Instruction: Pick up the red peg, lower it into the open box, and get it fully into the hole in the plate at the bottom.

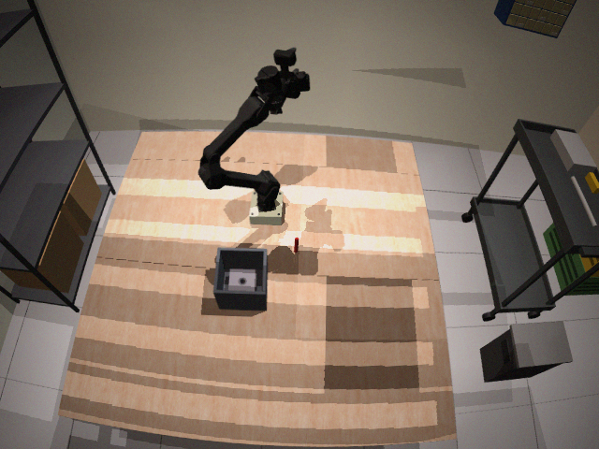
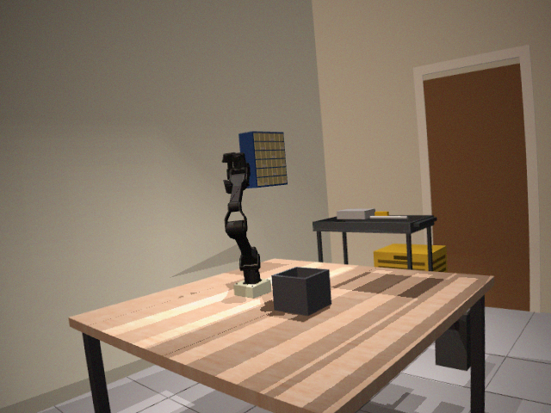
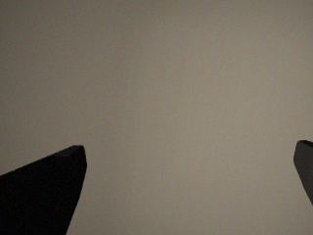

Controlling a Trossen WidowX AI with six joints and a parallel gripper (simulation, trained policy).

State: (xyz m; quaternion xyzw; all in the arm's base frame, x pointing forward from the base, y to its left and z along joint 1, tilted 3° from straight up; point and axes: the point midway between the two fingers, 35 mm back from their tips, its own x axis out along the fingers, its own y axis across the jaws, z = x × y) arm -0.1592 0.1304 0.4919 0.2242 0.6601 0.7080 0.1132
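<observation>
Now: the red peg 52 cm below my gripper tip, 38 cm ahead of it and 3 cm to the right of it. Also, from my gripper tip: plate: 51 cm below, 50 cm ahead, 23 cm to the right.
</observation>
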